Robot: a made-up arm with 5 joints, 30 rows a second.
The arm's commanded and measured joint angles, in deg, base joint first. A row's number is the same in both.
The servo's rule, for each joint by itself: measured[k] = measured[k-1] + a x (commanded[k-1-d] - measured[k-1]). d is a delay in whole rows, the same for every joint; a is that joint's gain. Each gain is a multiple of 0.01, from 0.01 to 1. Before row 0 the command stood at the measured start. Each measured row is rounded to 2 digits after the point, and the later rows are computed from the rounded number. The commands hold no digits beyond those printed.
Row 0, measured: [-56.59 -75.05 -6.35 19.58 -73.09]
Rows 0 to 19, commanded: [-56.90 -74.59 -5.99 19.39 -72.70]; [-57.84 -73.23 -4.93 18.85 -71.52]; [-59.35 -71.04 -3.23 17.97 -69.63]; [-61.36 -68.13 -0.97 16.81 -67.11]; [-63.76 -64.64 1.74 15.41 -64.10]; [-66.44 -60.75 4.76 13.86 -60.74]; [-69.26 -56.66 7.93 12.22 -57.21]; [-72.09 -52.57 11.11 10.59 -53.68]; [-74.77 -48.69 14.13 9.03 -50.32]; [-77.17 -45.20 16.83 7.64 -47.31]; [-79.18 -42.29 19.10 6.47 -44.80]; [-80.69 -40.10 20.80 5.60 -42.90]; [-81.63 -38.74 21.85 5.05 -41.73]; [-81.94 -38.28 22.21 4.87 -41.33]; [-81.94 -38.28 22.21 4.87 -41.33]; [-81.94 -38.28 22.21 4.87 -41.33]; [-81.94 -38.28 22.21 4.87 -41.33]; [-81.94 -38.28 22.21 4.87 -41.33]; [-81.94 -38.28 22.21 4.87 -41.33]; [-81.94 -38.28 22.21 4.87 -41.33]
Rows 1 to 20, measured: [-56.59 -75.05 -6.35 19.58 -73.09]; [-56.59 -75.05 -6.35 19.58 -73.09]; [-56.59 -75.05 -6.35 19.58 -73.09]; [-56.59 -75.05 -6.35 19.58 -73.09]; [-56.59 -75.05 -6.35 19.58 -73.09]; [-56.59 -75.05 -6.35 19.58 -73.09]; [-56.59 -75.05 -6.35 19.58 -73.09]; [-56.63 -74.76 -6.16 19.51 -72.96]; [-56.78 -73.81 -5.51 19.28 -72.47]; [-57.09 -72.09 -4.30 18.82 -71.50]; [-57.60 -69.63 -2.54 18.12 -70.01]; [-58.34 -66.54 -0.27 17.17 -68.00]; [-59.31 -62.95 2.40 16.01 -65.53]; [-60.50 -59.05 5.33 14.68 -62.70]; [-61.89 -55.03 8.39 13.25 -59.63]; [-63.44 -51.10 11.43 11.77 -56.46]; [-65.09 -47.44 14.29 10.32 -53.35]; [-66.78 -44.25 16.84 8.97 -50.44]; [-68.45 -41.68 18.94 7.79 -47.88]; [-70.03 -39.86 20.48 6.83 -45.79]
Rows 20 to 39, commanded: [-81.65 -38.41 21.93 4.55 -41.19]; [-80.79 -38.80 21.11 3.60 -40.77]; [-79.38 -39.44 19.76 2.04 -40.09]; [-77.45 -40.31 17.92 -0.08 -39.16]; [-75.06 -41.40 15.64 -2.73 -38.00]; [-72.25 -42.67 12.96 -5.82 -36.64]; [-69.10 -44.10 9.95 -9.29 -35.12]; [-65.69 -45.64 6.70 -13.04 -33.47]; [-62.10 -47.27 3.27 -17.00 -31.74]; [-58.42 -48.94 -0.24 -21.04 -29.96]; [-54.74 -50.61 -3.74 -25.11 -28.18]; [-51.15 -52.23 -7.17 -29.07 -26.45]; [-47.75 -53.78 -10.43 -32.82 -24.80]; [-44.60 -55.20 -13.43 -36.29 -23.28]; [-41.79 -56.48 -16.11 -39.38 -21.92]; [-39.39 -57.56 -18.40 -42.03 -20.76]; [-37.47 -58.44 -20.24 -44.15 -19.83]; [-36.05 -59.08 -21.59 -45.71 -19.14]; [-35.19 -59.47 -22.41 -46.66 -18.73]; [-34.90 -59.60 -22.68 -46.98 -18.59]
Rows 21 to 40, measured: [-71.46 -38.88 21.40 6.14 -44.27]; [-72.72 -38.51 21.83 5.70 -43.27]; [-73.83 -38.37 22.03 5.41 -42.61]; [-74.80 -38.31 22.13 5.22 -42.17]; [-75.66 -38.29 22.17 5.10 -41.88]; [-76.41 -38.28 22.19 5.02 -41.69]; [-77.07 -38.28 22.20 4.97 -41.57]; [-77.62 -38.36 22.06 4.82 -41.44]; [-78.00 -38.63 21.56 4.39 -41.21]; [-78.17 -39.13 20.61 3.57 -40.83]; [-78.08 -39.86 19.18 2.29 -40.26]; [-77.72 -40.81 17.30 0.53 -39.49]; [-77.06 -41.96 15.00 -1.69 -38.52]; [-76.10 -43.29 12.32 -4.35 -37.36]; [-74.85 -44.75 9.34 -7.39 -36.04]; [-73.32 -46.31 6.12 -10.75 -34.58]; [-71.53 -47.94 2.75 -14.35 -33.01]; [-69.52 -49.60 -0.69 -18.12 -31.37]; [-67.32 -51.23 -4.12 -21.95 -29.70]; [-64.97 -52.81 -7.46 -25.75 -28.03]
